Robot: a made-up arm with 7 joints. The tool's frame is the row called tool.
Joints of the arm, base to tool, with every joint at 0 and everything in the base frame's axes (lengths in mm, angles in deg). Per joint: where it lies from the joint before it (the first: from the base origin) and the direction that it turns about. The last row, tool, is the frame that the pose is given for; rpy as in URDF.
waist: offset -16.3 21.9 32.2 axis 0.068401 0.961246 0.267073
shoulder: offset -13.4 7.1 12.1 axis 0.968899 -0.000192 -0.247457
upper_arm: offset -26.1 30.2 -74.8 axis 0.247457 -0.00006 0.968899
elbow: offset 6.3 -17 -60.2 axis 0.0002 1 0.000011
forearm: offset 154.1 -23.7 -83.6 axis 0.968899 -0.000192 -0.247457
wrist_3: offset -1.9 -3.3 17.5 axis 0.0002 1 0.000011
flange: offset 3 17.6 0.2 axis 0.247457 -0.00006 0.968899
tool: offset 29.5 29 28 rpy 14.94 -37.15 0.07
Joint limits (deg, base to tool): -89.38..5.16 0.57..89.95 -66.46..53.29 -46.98..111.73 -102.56..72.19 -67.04..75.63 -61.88..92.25
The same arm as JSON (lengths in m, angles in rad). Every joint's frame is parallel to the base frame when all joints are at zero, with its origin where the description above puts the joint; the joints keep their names.
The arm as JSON. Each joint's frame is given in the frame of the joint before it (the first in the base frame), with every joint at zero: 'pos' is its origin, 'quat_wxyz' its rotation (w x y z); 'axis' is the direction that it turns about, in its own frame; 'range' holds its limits. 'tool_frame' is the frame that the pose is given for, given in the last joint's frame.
{"length_unit": "m", "angle_unit": "rad", "joints": [
  {"joint": "waist", "pos": [-0.0163, 0.0219, 0.0322], "quat_wxyz": [1.0, 0.0, 0.0, 0.0], "axis": [0.068403, 0.961235, 0.26711], "range": [-1.56, 0.0901]},
  {"joint": "shoulder", "pos": [-0.0134, 0.0071, 0.0121], "quat_wxyz": [1.0, 0.0, 0.0, 0.0], "axis": [0.968889, -0.0002, -0.247497], "range": [0.0099, 1.5699]},
  {"joint": "upper_arm", "pos": [-0.0261, 0.0302, -0.0748], "quat_wxyz": [1.0, 0.0, 0.0, 0.0], "axis": [0.247497, -0.0001, 0.968889], "range": [-1.1599, 0.9301]},
  {"joint": "elbow", "pos": [0.0063, -0.017, -0.0602], "quat_wxyz": [1.0, 0.0, 0.0, 0.0], "axis": [0.0002, 1.0, 0.0], "range": [-0.82, 1.9501]},
  {"joint": "forearm", "pos": [0.1541, -0.0237, -0.0836], "quat_wxyz": [1.0, 0.0, 0.0, 0.0], "axis": [0.968889, -0.0002, -0.247497], "range": [-1.79, 1.26]},
  {"joint": "wrist_3", "pos": [-0.0019, -0.0033, 0.0175], "quat_wxyz": [1.0, 0.0, 0.0, 0.0], "axis": [0.0002, 1.0, 0.0], "range": [-1.1701, 1.32]},
  {"joint": "flange", "pos": [0.003, 0.0176, 0.0002], "quat_wxyz": [1.0, 0.0, 0.0, 0.0], "axis": [0.247497, -0.0001, 0.968889], "range": [-1.08, 1.6101]}
], "tool_frame": {"pos": [0.0295, 0.029, 0.028], "quat_wxyz": [0.939837, 0.123428, -0.315767, 0.041987]}}

